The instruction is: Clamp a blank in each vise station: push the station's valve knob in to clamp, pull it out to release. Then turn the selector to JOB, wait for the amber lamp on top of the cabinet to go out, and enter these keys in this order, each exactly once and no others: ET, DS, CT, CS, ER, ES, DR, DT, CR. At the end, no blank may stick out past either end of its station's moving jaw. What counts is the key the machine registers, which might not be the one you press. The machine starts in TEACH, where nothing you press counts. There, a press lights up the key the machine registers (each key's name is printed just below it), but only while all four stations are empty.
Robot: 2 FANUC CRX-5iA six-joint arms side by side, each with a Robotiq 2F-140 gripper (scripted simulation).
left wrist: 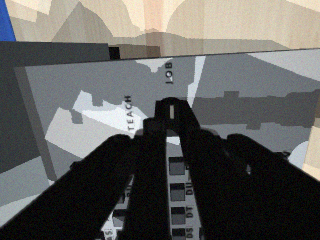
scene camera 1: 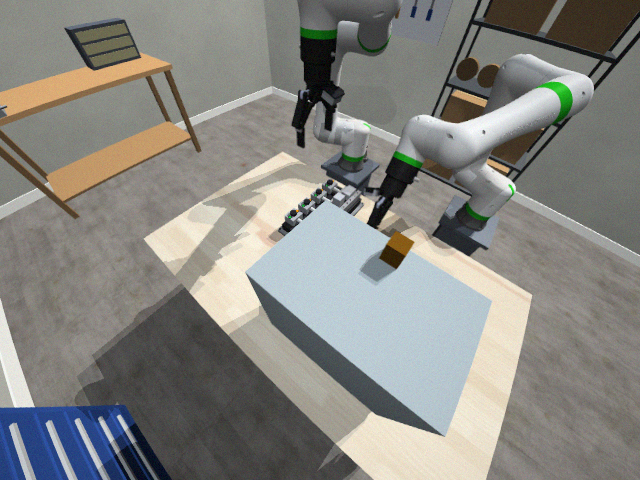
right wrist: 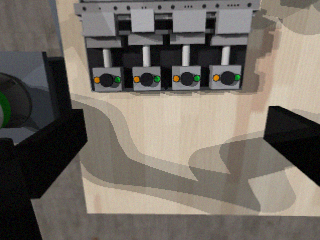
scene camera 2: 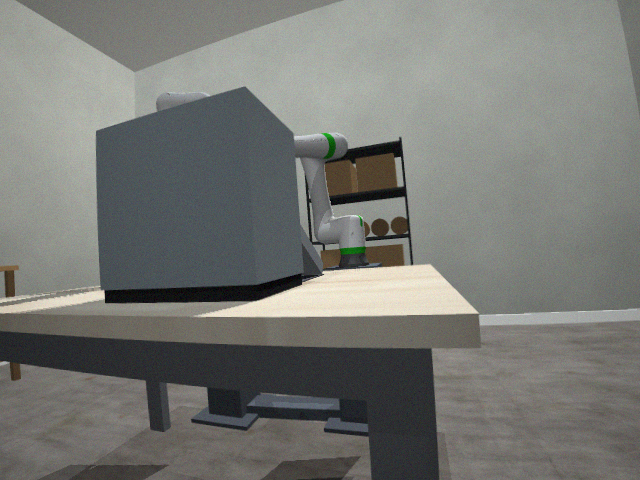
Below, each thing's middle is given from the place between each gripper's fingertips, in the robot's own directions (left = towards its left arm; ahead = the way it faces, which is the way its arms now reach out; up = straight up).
I see the key panel (scene camera 2: 313, 265) 110 mm to the left of my left hand, 70 mm below it and 50 mm ahead of it.
Right now my right hand (scene camera 1: 315, 137) is 140 mm short of the key panel, 410 mm to the right of it and 300 mm above it.
